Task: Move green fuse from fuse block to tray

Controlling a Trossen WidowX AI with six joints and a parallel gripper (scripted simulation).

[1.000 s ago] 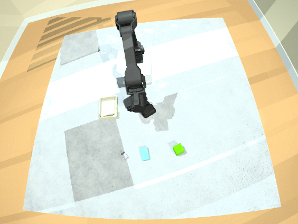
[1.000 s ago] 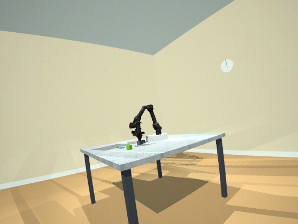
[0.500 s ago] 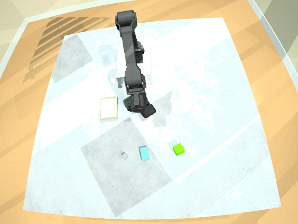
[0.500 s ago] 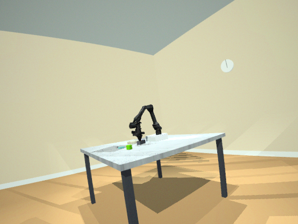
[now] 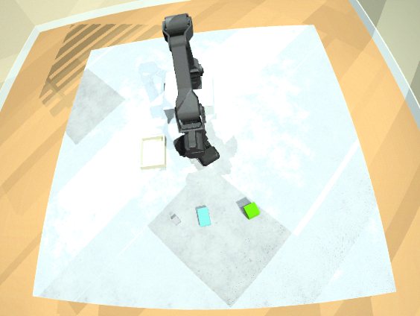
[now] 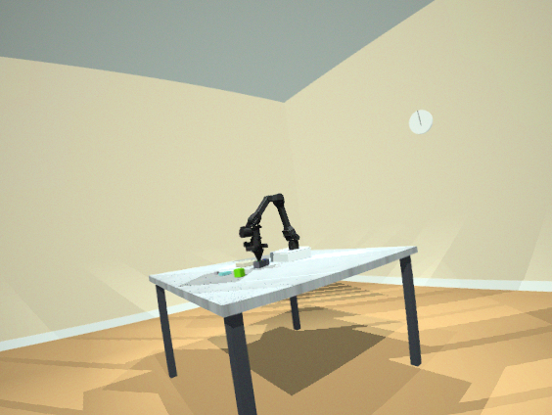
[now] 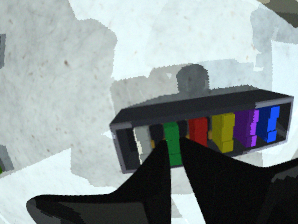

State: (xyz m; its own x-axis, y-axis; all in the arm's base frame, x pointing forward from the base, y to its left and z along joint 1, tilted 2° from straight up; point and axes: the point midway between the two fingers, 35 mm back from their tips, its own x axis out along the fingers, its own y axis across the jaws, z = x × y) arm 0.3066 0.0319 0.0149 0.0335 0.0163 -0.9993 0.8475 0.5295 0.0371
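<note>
Now: gripper tip 20 mm past the cream tray, 200 mm to the left of it and 40 mm above it. Round my gripper tip: lime cube: 220 mm ahead, 170 mm to the left, 20 mm below; light blue flat piece: 240 mm ahead, 10 mm to the left, 30 mm below; green fuse: 10 mm below.
</note>
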